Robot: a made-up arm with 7 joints.
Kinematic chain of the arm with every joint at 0, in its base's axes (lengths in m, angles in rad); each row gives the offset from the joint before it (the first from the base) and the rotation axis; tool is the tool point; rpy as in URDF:
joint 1: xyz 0 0 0.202 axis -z
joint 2: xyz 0 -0.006 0.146 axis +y
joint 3: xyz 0 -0.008 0.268 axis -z
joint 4: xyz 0 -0.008 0.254 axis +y
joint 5: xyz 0 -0.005 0.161 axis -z
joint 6: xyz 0 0 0.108 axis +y
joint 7: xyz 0 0 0.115 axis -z
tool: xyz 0 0 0 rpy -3.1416 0 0
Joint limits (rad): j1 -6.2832..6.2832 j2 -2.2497..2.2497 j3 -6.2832..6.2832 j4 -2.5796..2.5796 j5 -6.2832..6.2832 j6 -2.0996..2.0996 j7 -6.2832..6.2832
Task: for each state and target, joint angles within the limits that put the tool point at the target. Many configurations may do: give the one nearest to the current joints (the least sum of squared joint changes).
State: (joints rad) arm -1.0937 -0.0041 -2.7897 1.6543 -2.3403 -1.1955 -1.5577
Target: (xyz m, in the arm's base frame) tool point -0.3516 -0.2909 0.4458
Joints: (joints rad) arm -0.9936 -0.7250 -2.8939 1.8446 -2.4068 -1.0874 -1.5577
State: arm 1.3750 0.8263 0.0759 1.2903 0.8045 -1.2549 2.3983
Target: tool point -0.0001 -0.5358 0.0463
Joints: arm 1.5586 1.5137 0.1860 1.7837 0.9028 -1.1276 2.3983
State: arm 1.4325 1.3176 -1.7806 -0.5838 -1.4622 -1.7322 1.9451
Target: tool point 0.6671 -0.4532 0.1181
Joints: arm 0.5713 1.6930 -1.9100 -0.1719 -1.6060 -1.2047 1.9451
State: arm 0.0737 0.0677 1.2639 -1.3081 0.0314 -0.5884 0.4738
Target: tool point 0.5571 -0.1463 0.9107
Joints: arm 0.7677 0.7655 1.5090 -0.7807 0.0765 -0.4287 0.4738
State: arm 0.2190 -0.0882 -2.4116 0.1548 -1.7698 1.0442 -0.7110
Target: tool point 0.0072 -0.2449 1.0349
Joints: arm 0.2512 -0.0447 -2.3671 -0.7599 -2.0425 1.5447 -0.7110
